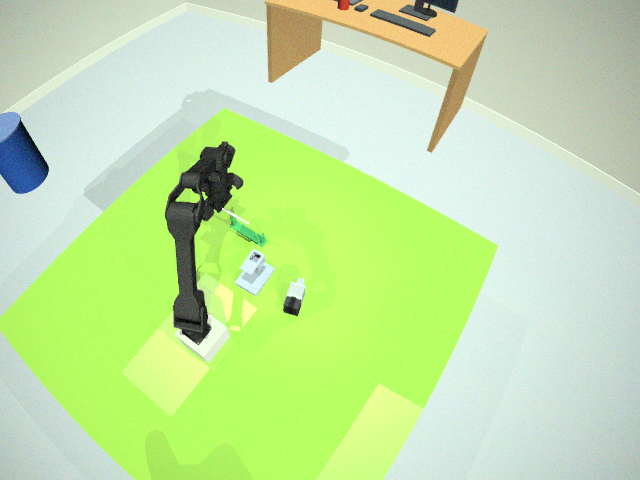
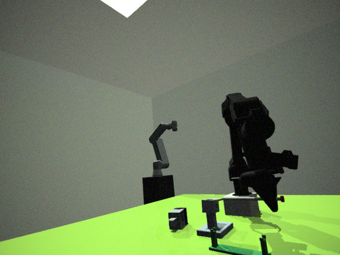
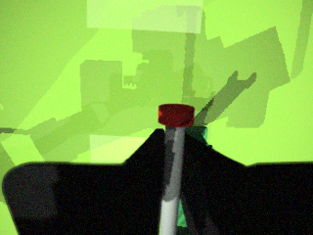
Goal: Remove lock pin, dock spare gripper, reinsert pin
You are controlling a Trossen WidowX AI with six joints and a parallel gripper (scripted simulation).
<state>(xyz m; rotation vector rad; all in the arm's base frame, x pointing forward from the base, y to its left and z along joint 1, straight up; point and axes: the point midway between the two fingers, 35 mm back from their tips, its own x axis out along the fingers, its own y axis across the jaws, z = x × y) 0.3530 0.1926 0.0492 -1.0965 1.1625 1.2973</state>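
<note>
Now: gripper tip 9 cm to the left of the green rack, 7 cm above it and 3 cm short of it. Round my gripper tip: spare gripper 35 cm to the right, 8 cm behind, 6 cm below; mount 20 cm to the right, 8 cm behind, 4 cm below.
</note>
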